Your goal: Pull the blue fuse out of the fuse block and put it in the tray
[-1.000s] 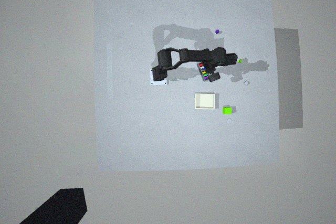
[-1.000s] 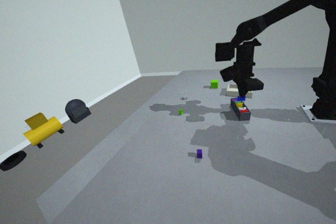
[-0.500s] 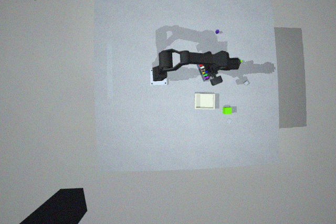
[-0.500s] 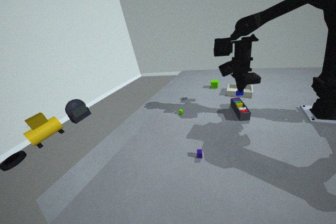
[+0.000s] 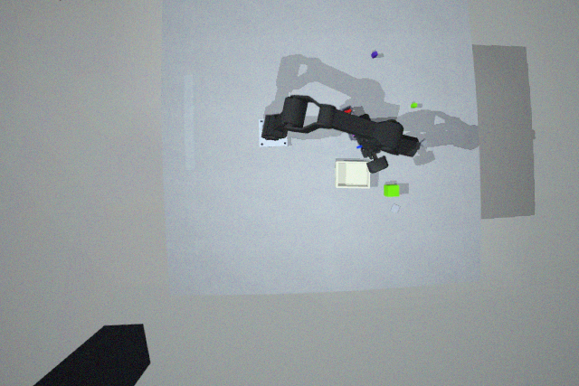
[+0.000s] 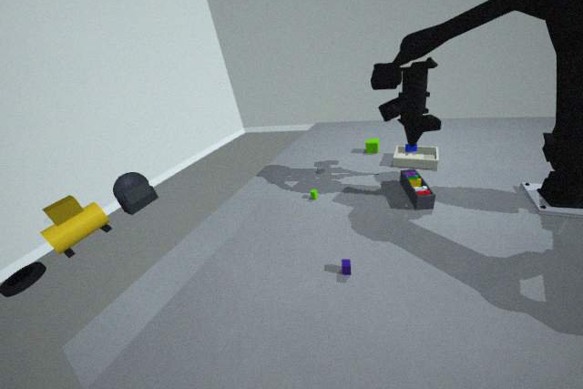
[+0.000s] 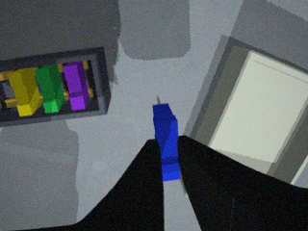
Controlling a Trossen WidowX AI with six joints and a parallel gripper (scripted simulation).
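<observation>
My gripper tip is now 30 mm past the cream tray, 100 mm to the left of it and 90 mm above it. From my gripper tip the other things lie so: green fuse (70 mm to the left, 70 mm below); purple fuse (50 mm to the left, 70 mm below); blue fuse (10 mm below).
</observation>
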